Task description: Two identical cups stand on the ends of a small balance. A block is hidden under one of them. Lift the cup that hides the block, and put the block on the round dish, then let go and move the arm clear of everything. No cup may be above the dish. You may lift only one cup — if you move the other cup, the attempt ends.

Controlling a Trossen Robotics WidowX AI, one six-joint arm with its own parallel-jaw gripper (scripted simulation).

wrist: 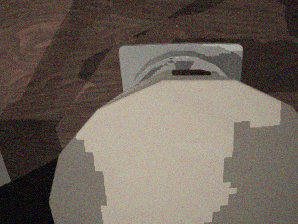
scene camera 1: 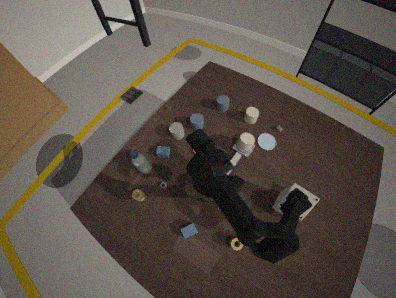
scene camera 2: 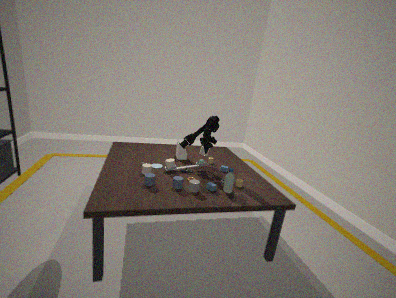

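Observation:
A balance point(wrist: 138, 62) is in view, and so is a cream cup point(wrist: 188, 139). The gripper holds the cream cup.

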